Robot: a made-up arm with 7 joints.
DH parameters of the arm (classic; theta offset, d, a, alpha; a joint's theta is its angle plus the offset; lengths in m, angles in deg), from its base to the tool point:
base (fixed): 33.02 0 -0.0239 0
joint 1: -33.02 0.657 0.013 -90
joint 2: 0 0.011 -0.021 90
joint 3: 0 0.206 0.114 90
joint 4: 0 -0.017 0.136 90
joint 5: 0 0.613 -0.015 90
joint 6: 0 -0.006 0.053 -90
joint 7: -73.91 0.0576 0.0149 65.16
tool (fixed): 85.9 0.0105 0 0
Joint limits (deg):
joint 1: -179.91..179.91
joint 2: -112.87..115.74
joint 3: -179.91..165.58
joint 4: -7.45..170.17
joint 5: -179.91..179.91
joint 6: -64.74..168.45
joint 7: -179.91..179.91
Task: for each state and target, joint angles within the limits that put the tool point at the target. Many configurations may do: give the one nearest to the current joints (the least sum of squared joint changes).
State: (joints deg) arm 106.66 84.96 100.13 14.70 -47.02 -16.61 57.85
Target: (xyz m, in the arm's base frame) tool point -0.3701 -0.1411 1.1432
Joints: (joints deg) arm 87.97 115.74 127.35 17.95 -50.26 -25.85 58.14
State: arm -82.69 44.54 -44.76 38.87 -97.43 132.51 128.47
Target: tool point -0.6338 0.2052 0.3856
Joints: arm -116.52 58.32 -60.00 49.19 -102.19 118.54 128.15
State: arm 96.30 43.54 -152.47 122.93 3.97 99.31 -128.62
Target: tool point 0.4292 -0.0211 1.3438
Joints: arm 101.20 47.76 -141.68 102.02 5.72 112.88 -126.51
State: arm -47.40 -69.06 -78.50 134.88 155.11 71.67 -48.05
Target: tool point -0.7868 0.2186 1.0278
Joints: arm -56.35 -74.80 -73.74 120.23 149.29 101.09 -52.50
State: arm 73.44 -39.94 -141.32 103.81 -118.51 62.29 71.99
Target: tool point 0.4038 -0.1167 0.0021
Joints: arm 92.21 -71.93 -144.94 54.92 -115.84 60.31 70.77
